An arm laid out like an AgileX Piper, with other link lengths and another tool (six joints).
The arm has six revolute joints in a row. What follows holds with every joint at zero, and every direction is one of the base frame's. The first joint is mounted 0.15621 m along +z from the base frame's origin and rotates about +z. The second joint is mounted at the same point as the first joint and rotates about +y. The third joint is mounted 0.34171 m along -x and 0.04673 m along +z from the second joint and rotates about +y. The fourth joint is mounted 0.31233 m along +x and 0.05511 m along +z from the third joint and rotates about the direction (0.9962, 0, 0.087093). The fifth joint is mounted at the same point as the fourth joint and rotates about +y. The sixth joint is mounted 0.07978 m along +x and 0.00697 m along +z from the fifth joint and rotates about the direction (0.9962, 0, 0.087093). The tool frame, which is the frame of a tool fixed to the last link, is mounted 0.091 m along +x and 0.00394 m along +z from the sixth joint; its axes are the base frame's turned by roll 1.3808, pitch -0.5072 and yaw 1.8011 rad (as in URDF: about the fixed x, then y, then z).
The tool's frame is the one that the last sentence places.
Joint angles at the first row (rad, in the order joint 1, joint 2, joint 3, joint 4, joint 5, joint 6):
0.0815, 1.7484, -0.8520, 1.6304, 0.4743, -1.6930
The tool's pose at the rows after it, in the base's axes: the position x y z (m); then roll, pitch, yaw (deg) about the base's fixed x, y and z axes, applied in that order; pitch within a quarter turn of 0, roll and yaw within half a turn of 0:
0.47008 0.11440 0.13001 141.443 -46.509 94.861
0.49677 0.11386 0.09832 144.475 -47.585 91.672
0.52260 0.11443 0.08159 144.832 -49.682 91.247
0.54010 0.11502 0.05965 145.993 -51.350 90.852
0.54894 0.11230 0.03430 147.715 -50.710 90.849
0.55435 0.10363 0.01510 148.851 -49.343 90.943
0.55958 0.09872 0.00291 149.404 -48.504 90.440
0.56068 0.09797 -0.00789 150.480 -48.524 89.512
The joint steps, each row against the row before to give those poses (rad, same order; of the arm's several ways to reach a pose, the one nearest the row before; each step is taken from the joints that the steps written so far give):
-0.0054, 0.1381, -0.0784, 0.0505, 0.0046, -0.0093
-0.0076, 0.1261, -0.0887, 0.0203, 0.0092, -0.0010
-0.0119, 0.0944, -0.0923, 0.0059, 0.0342, 0.0109
-0.0101, 0.0889, -0.0739, 0.0003, 0.0350, 0.0032
-0.0088, 0.0742, -0.0537, -0.0321, 0.0106, 0.0000
-0.0162, 0.0505, -0.0374, -0.0406, -0.0001, -0.0001
-0.0066, 0.0336, -0.0278, -0.0126, -0.0090, 0.0001
-0.0014, 0.0264, -0.0139, 0.0009, 0.0000, 0.0000

